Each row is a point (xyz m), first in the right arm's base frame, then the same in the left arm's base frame.
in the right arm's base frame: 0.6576 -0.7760 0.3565
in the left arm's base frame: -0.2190 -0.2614 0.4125
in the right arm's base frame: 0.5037 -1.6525 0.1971
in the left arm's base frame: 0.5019 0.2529 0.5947
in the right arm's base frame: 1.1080 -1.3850 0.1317
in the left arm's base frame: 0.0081 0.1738 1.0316
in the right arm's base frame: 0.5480 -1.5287 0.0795
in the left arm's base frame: 0.3355 0.3066 0.5711
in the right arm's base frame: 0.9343 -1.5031 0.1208
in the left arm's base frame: 0.1722 0.2406 0.9182
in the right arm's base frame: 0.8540 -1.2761 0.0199
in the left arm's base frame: -0.0213 0.2423 0.7429
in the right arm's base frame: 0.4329 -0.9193 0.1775
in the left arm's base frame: -0.0796 -0.0290 0.2404
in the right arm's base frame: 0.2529 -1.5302 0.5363
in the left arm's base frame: 0.6381 -0.0945 0.3630
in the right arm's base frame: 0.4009 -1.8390 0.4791
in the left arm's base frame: 0.8086 0.0783 0.6112
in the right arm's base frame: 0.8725 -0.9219 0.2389
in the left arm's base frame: -0.2337 -0.1041 0.6499
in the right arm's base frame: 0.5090 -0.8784 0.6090
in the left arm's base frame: 0.0258 -0.4418 0.3505
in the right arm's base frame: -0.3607 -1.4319 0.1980
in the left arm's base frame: 0.6757 0.2011 -0.2788
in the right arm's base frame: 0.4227 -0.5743 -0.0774
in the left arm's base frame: -0.4595 0.0608 0.0625
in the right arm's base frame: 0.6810 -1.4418 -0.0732
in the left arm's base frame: 0.1492 0.4034 0.6381
